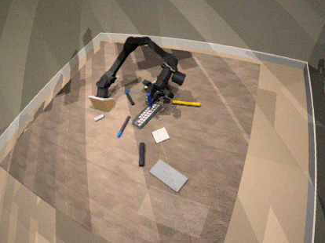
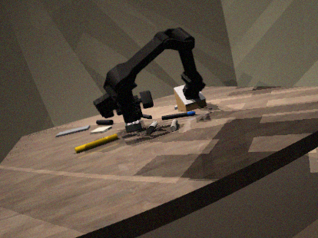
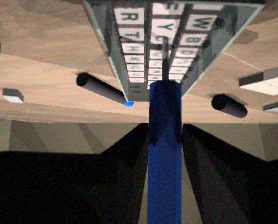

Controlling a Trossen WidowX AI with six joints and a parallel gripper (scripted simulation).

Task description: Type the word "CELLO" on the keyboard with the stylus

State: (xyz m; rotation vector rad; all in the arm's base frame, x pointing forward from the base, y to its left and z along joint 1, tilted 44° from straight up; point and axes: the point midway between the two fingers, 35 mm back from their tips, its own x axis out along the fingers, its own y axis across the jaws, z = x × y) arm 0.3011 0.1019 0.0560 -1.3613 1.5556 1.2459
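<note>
Right now the white card is 130 mm ahead of my gripper tip, 120 mm to the right of it and 60 mm below it. Round my gripper tip: dark cylinder 110 mm ahead, 260 mm to the right, 60 mm below; yellow marker 150 mm ahead, 120 mm to the left, 60 mm below; stylus 10 mm below.
</note>
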